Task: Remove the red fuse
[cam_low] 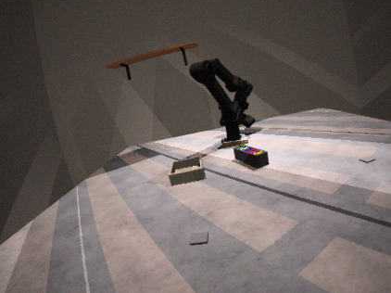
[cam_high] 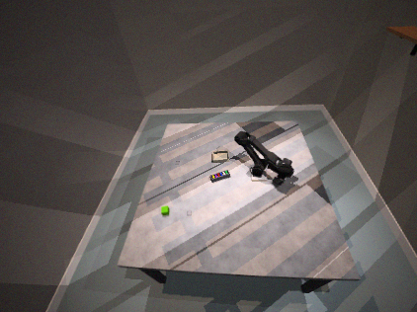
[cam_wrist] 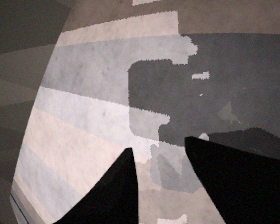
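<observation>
Right now the red fuse is 480 mm ahead of my gripper tip, 110 mm to the left of it and 20 mm below it. From my gripper tip the other things lie so: small green cube (760 mm ahead, 460 mm to the left, 20 mm below); beige tray (520 mm ahead, 100 mm to the right, 40 mm below).
</observation>
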